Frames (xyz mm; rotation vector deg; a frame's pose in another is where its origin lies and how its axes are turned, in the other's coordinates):
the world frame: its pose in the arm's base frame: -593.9 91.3 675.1 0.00 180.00 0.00
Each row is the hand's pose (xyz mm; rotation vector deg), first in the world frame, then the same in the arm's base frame.
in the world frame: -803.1 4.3 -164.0 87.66 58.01 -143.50
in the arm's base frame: 209.2 95.6 839.1 121.10 -2.78 73.98
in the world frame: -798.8 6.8 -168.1 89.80 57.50 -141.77
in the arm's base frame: 204.9 98.1 843.2 120.08 -3.42 76.06
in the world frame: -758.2 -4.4 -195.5 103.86 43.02 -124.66
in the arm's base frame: 164.3 86.9 870.6 114.91 -16.45 95.74
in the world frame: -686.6 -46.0 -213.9 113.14 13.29 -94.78
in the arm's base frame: 92.7 45.3 889.0 105.02 -46.79 125.37
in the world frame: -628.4 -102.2 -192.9 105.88 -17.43 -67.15
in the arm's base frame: 34.5 -10.9 868.0 -79.20 75.12 -124.89
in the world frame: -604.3 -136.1 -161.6 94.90 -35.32 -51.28
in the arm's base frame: 10.4 -44.8 836.7 -58.63 85.08 -108.51
